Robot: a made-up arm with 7 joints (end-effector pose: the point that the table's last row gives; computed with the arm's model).
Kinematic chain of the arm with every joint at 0, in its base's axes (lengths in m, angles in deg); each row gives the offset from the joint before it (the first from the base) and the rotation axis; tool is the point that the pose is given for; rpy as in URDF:
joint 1: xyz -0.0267 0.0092 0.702 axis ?
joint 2: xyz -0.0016 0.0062 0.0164 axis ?
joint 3: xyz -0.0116 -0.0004 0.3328 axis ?
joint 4: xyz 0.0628 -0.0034 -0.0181 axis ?
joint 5: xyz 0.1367 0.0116 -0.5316 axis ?
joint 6: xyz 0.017 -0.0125 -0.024 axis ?
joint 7: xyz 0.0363 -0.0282 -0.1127 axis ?
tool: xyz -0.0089 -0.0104 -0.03 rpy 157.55 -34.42 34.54
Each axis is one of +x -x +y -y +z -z.
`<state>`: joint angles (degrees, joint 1 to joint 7).
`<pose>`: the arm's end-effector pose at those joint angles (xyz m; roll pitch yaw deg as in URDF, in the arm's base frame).
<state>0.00 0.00 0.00 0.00 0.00 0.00 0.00</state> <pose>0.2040 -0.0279 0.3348 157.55 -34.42 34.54</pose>
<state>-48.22 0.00 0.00 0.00 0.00 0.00 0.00</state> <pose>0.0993 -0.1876 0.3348 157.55 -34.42 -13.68</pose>
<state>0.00 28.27 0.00 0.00 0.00 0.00 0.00</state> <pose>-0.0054 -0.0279 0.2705 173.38 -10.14 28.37</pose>
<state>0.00 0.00 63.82 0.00 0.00 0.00 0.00</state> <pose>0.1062 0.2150 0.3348 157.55 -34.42 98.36</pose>
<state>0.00 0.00 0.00 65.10 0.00 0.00 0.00</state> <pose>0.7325 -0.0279 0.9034 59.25 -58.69 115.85</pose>
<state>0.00 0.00 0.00 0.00 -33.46 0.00 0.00</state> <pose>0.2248 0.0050 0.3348 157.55 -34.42 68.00</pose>
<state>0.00 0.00 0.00 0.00 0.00 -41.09 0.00</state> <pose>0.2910 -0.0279 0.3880 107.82 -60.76 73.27</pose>
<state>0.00 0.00 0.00 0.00 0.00 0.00 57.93</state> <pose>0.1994 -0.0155 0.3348 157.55 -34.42 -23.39</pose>
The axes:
joint 1: +z
joint 2: +y
joint 3: +z
joint 4: -y
joint 5: -z
joint 6: +y
joint 7: -z

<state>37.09 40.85 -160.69 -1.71 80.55 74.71 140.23</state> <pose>-0.1666 -0.2797 0.5462 105.43 0.24 90.68</pose>
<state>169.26 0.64 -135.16 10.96 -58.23 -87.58 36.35</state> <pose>0.2657 0.3363 0.5559 -9.31 -51.60 -98.39</pose>
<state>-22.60 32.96 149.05 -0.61 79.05 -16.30 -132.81</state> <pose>-0.2243 0.2892 0.4703 121.11 -32.20 -129.06</pose>
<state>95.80 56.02 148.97 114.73 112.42 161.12 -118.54</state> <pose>-0.1879 0.2708 1.3996 136.18 8.34 170.65</pose>
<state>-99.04 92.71 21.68 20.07 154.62 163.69 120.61</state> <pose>0.1734 0.0218 0.4065 36.70 -30.12 40.18</pose>
